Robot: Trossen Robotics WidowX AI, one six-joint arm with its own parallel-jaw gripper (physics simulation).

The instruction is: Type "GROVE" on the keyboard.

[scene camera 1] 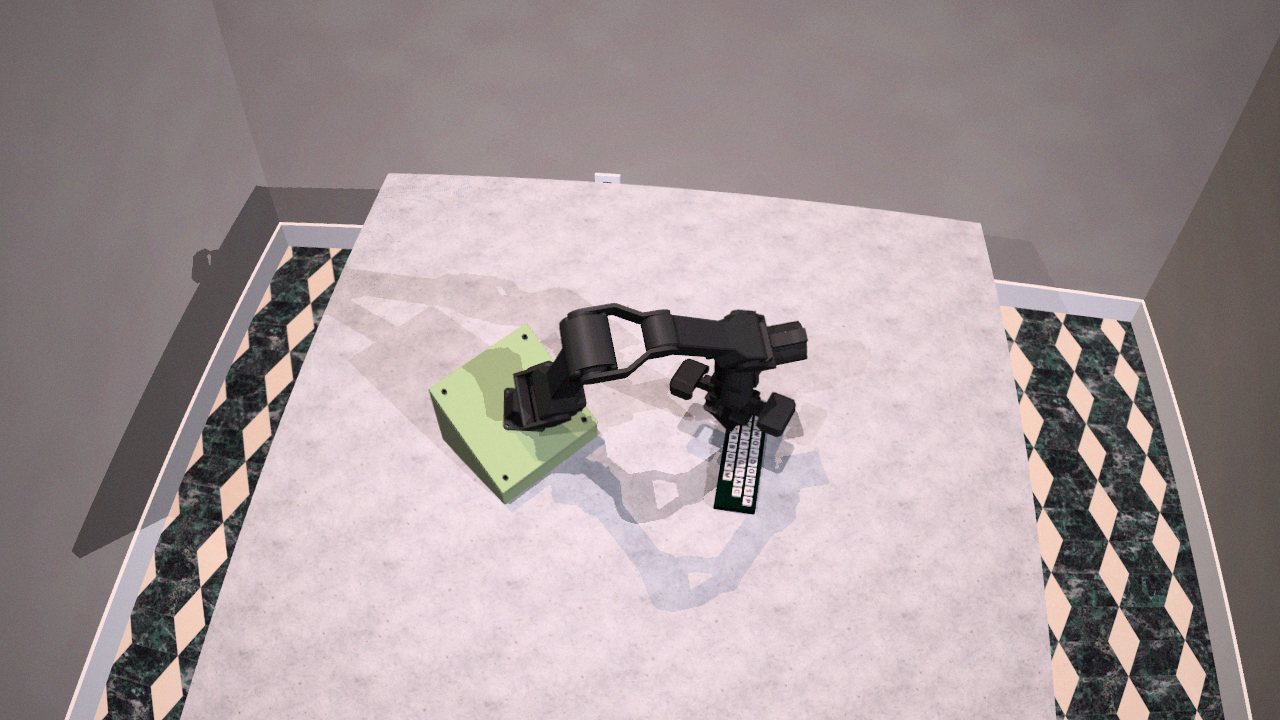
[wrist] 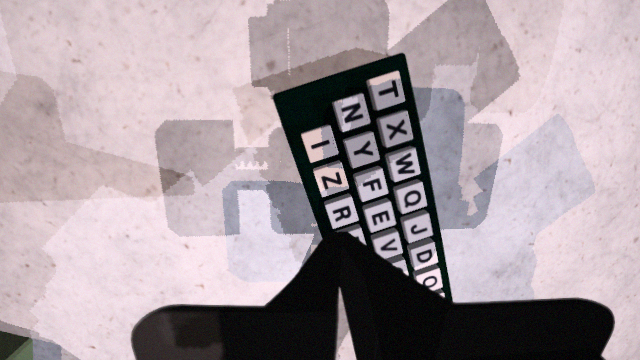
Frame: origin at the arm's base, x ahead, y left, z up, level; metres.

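Seen in the pictures: gripper, fingertip midpoint: (scene camera 1: 730, 429) (wrist: 336, 241); arm's base at its link origin: (scene camera 1: 524, 410).
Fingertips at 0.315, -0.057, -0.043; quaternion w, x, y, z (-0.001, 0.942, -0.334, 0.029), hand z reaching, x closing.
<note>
Pixels of each thing's top centre, then the offset from my fingertips to it, as dx, dy, dz. Level surfaces: height alone.
- dark green keyboard at its top centre: (wrist: 390, 253) (scene camera 1: 742, 455) +0.013, -0.037, -0.023
- R key at its top centre: (wrist: 342, 213) +0.007, -0.001, -0.023
- E key at its top centre: (wrist: 380, 217) (scene camera 1: 744, 443) +0.020, -0.016, -0.023
- V key at its top centre: (wrist: 388, 246) (scene camera 1: 742, 452) +0.014, -0.033, -0.023
- O key at its top centre: (wrist: 429, 281) (scene camera 1: 751, 471) +0.020, -0.069, -0.023
- pale table at its surface level: dz -0.039
The dark green keyboard (scene camera 1: 724, 497) (wrist: 305, 107) lies on the table with three rows of white letter keys. In the wrist view, the R key (wrist: 341, 212), E key (wrist: 380, 216), V key (wrist: 387, 244) and O key (wrist: 429, 281) show, with O partly covered. The G key is mostly hidden behind the fingers and its letter cannot be read. My gripper (scene camera 1: 736, 420) (wrist: 336, 241) is shut and empty, pointing down over the keyboard. In the wrist view its tip appears just below R and left of V, overlapping a partly hidden key. Contact with a key cannot be told.
The arm's green wedge-shaped base block (scene camera 1: 474, 385) stands on the pale table (scene camera 1: 581, 644), left of the keyboard. The arm arches from it to the keyboard. Arm shadows fall across the table and keys. A grey wall (scene camera 1: 626, 80) stands behind the table.
</note>
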